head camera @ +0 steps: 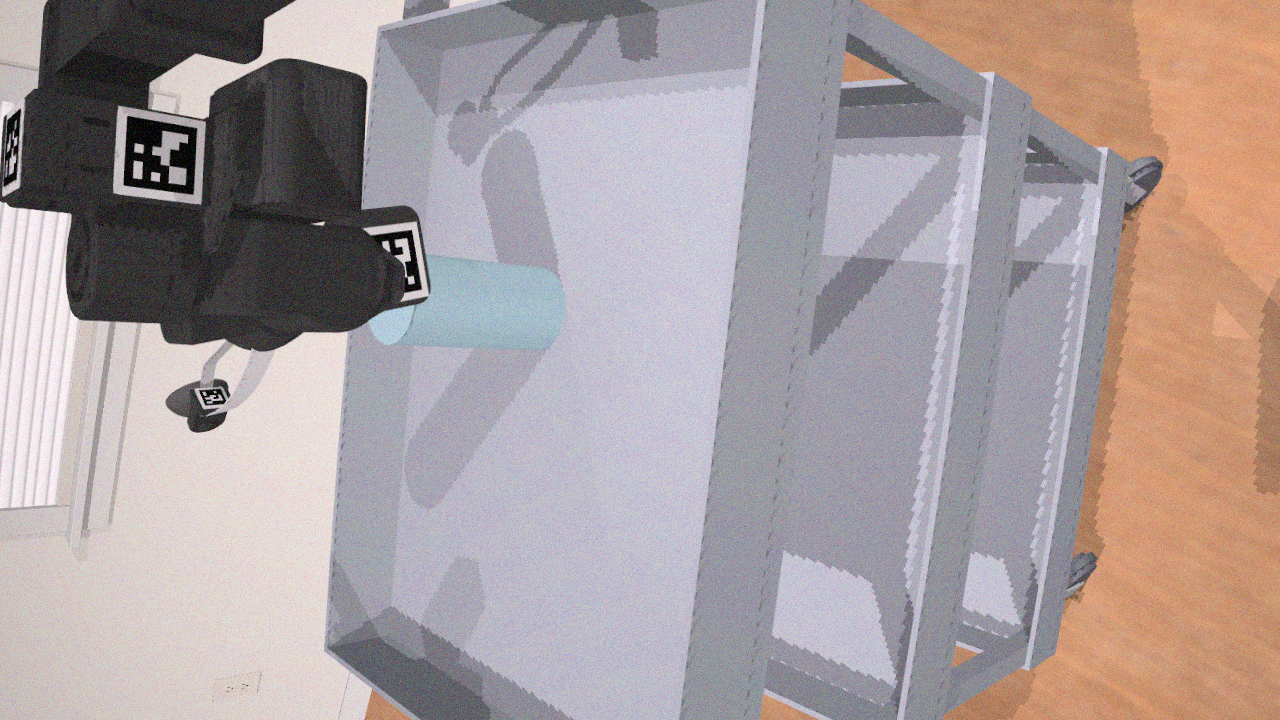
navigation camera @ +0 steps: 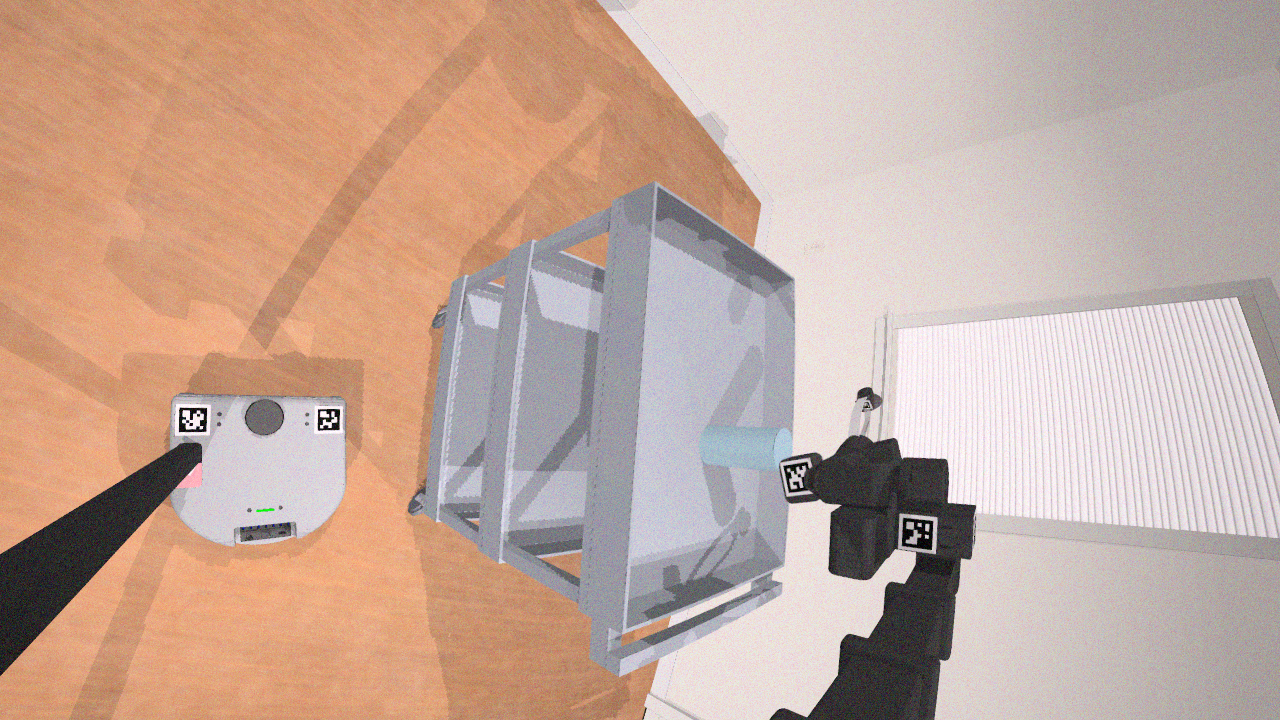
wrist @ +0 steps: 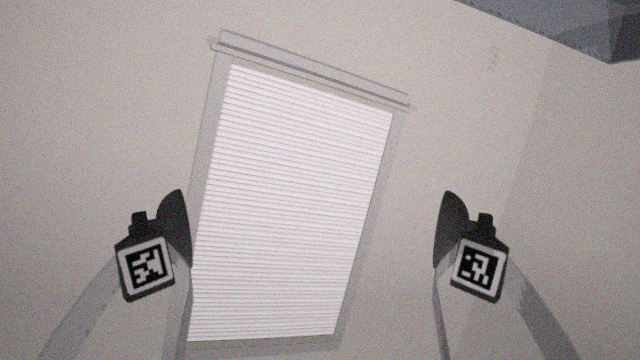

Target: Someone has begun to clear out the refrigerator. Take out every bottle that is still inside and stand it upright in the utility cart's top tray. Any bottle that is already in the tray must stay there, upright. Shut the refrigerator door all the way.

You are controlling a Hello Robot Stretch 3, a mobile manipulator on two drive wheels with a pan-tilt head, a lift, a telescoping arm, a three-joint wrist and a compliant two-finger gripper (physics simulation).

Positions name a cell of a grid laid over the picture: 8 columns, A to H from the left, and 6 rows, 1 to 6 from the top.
Labels:
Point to the gripper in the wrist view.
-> D4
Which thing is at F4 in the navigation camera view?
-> The gripper.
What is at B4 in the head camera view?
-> The gripper.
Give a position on a window with white blinds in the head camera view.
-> A4

